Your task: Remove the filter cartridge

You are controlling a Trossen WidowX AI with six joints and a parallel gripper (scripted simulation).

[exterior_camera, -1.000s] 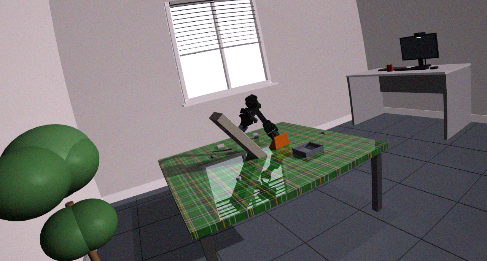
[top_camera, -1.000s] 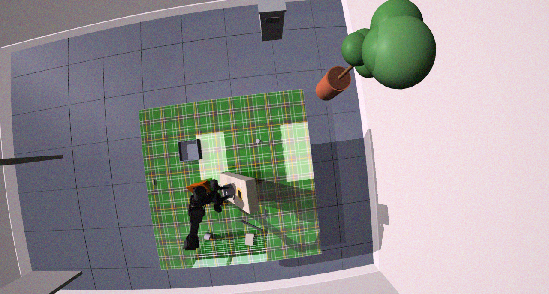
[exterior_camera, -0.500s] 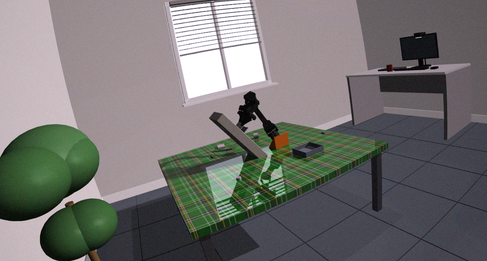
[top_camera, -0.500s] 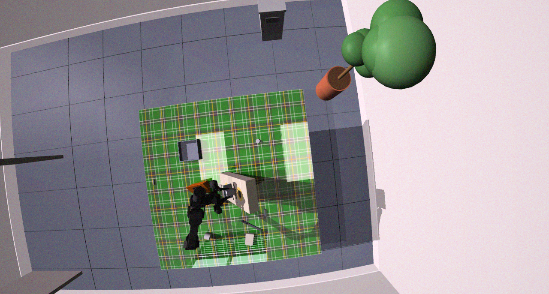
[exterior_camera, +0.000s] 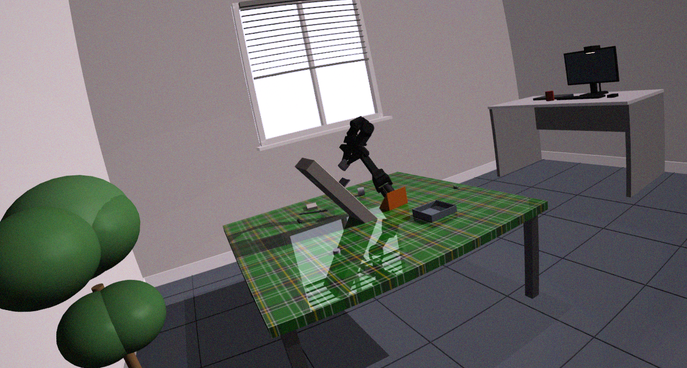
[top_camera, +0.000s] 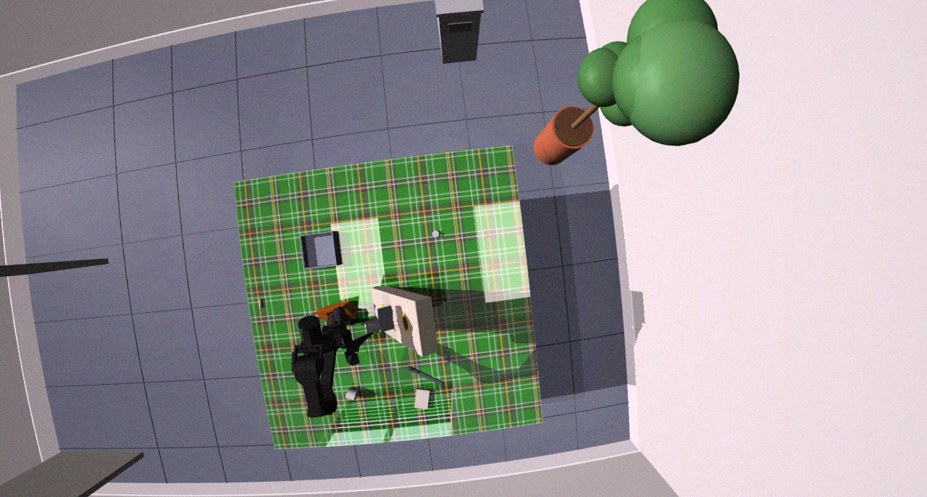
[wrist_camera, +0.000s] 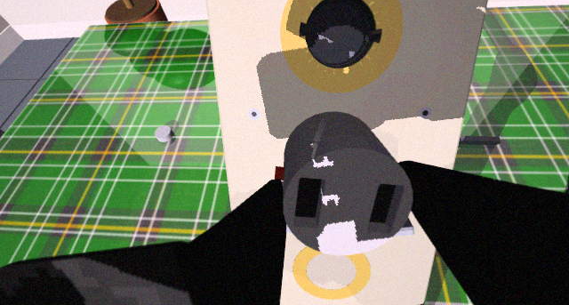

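The grey tray is 23 cm behind my gripper tip, 32 cm to the left of it and 28 cm below it. Also, from my gripper tip: round filter cartridge: right at my gripper tip.
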